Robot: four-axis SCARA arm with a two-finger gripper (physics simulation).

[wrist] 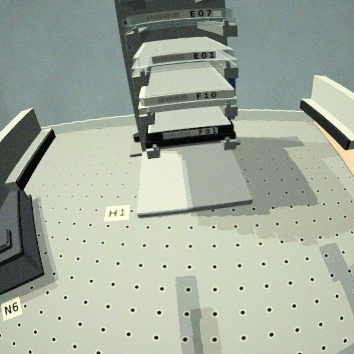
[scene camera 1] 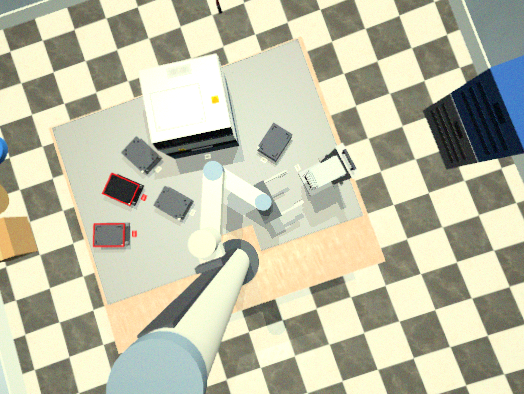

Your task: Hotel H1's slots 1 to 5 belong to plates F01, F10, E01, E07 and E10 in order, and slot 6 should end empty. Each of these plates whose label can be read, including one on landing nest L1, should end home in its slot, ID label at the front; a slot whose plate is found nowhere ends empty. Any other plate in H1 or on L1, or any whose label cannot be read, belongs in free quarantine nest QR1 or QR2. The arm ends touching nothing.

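Frame: origin at the arm's base, x left, y ahead, z down, level; centimetres.
Seen in the pictures: gripper, fingertip midpoint: (wrist: pixel 176 96) (scene camera 1: pixel 294 186).
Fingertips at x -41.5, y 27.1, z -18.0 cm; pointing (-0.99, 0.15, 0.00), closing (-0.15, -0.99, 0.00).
Offsets run from my fingertips to a thing's top centre. "pt": to the spot under its first point.
Hotel H1 (scene camera 1: pixel 345 169) (wrist: pixel 162 182) stands at the table's right; its upper part is cut off in the wrist view. Labels at the front read F01 @(dx -13.7, dy +0.8, dz +6.0 cm) (wrist: pixel 207 131) on a dark-edged plate in the lowest slot, then F10 @(dx -13.7, dy +0.8, dz +2.5 cm) (wrist: pixel 206 95), E01 @(dx -13.7, dy +0.8, dz -1.1 cm) (wrist: pixel 204 55) and E07 @(pt dx -7.8, dy -1.7, dz -4.2 cm) (wrist: pixel 201 13) going up. A pale plate @(dx -13.7, dy +0.8, dz -11.7 cm) (scene camera 1: pixel 324 175) shows at the top of H1 in the scene view; its label is unreadable there. My gripper (scene camera 1: pixel 295 187) (wrist: pixel 176 96) is open and empty, facing H1's front, apart from the plates. Two red-rimmed nests @(pt dx +98.6, dy +8.7, dz +11.8 cm) (scene camera 1: pixel 109 235) @(pt dx +85.2, dy +29.6, dz +11.7 cm) (scene camera 1: pixel 121 189) stand at the left; their labels are unreadable, and the upper one looks black inside.
Nest N6 @(dx +0.5, dy +26.3, dz +11.1 cm) (scene camera 1: pixel 275 142) (wrist: pixel 20 245) stands left of H1 in the wrist view. Two more grey nests @(pt dx +69.4, dy +43.2, dz +11.7 cm) (scene camera 1: pixel 141 155) @(pt dx +61.3, dy +13.8, dz +11.8 cm) (scene camera 1: pixel 173 202) stand on the left half of the table. A large white instrument @(dx +34.2, dy +53.2, dz -7.9 cm) (scene camera 1: pixel 185 105) stands at the back. A blue cabinet (scene camera 1: pixel 487 112) stands beyond the table.
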